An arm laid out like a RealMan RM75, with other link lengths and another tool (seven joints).
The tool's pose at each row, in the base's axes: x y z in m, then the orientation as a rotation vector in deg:
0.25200 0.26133 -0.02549 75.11 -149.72 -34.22
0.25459 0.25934 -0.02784 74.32 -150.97 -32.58
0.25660 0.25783 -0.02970 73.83 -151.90 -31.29
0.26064 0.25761 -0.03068 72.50 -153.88 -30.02
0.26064 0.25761 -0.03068 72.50 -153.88 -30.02
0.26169 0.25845 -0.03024 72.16 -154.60 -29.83
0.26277 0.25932 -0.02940 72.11 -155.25 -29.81
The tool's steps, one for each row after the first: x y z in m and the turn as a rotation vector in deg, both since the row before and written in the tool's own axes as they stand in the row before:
0.00011 -0.00395 0.00077 1.26 -0.05 0.83
0.00001 -0.00305 0.00071 1.00 -0.05 0.55
-0.00231 -0.00345 -0.00029 1.31 -0.71 1.23
0.00000 0.00000 0.00000 0.00 0.00 0.00
-0.00133 -0.00011 -0.00047 0.37 -0.42 0.33
-0.00139 0.00004 -0.00083 0.31 -0.50 0.12

